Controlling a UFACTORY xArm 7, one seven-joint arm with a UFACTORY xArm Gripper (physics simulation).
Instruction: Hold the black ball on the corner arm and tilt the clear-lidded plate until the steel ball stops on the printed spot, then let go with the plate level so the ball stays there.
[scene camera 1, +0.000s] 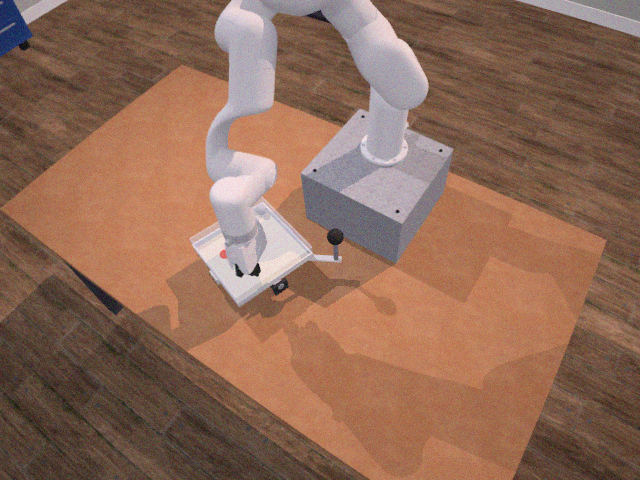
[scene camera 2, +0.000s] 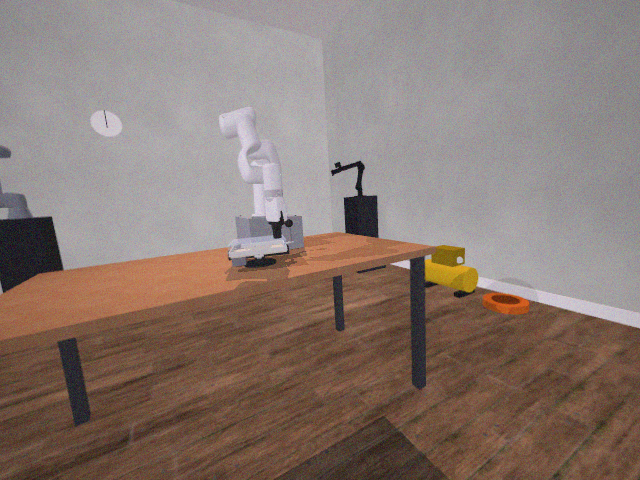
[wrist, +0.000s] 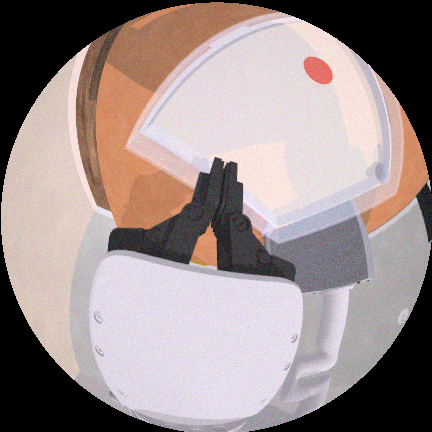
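Note:
The clear-lidded plate (scene camera 1: 289, 240) (scene camera 2: 258, 250) (wrist: 235, 105) looks roughly level. Its red printed spot (scene camera 1: 223, 254) (wrist: 318, 70) is uncovered. The steel ball (scene camera 1: 265, 212) (wrist: 381, 171) rests in the plate's corner on the robot base side, away from the spot. The black ball (scene camera 1: 334, 236) (scene camera 2: 288, 223) stands on a short post on the corner arm (scene camera 1: 324, 257); it does not show in the wrist view. My gripper (scene camera 1: 248, 270) (scene camera 2: 277, 235) (wrist: 220, 173) is shut and empty, fingers down near the plate's edge, apart from the black ball. Whether the fingertips touch the lid cannot be told.
The grey base block (scene camera 1: 356, 206) (scene camera 2: 295, 235) stands behind the plate and black ball. A small black part (scene camera 1: 279, 286) shows beside the plate's edge. The plate's assembly stands on the orange-brown table (scene camera 1: 413, 330) (scene camera 2: 155, 286).

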